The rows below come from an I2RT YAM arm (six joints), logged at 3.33 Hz.
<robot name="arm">
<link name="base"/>
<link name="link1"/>
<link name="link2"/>
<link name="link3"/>
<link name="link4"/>
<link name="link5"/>
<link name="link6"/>
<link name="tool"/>
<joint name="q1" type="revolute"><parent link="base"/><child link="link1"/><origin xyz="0 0 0.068" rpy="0 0 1.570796"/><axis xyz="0 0 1"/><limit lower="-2.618" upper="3.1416"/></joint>
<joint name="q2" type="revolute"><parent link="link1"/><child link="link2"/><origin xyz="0.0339 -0.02 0.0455" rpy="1.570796 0 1.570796"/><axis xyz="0 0 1"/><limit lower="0" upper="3.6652"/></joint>
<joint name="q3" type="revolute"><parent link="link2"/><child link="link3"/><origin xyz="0.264 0 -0.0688" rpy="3.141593 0 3.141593"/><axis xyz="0 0 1"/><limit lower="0" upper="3.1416"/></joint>
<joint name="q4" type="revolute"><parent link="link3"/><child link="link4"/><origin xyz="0.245 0.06 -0.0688" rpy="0 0 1.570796"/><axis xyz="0 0 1"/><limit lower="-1.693" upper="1.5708"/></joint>
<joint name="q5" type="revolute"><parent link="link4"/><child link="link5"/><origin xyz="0.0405 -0.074 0.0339" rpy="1.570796 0 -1.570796"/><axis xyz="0 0 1"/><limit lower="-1.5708" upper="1.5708"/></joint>
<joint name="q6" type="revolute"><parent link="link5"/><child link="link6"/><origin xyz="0.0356 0 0.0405" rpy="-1.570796 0 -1.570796"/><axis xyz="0 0 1"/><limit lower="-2.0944" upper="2.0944"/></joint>
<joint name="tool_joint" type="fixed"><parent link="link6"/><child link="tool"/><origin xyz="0 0 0" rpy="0 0 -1.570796"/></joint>
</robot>
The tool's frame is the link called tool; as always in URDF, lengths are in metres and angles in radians.
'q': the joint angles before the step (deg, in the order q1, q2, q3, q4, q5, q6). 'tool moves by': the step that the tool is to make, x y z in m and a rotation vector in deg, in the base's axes. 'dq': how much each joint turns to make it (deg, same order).
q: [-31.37 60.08 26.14 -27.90 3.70 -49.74]
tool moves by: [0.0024 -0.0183 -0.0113 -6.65 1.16 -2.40]
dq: [-3.45 4.26 -1.58 8.93 4.87 -4.01]
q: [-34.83 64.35 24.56 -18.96 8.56 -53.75]
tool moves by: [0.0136 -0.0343 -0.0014 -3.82 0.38 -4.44]
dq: [-4.89 9.04 4.11 7.31 2.52 -2.17]
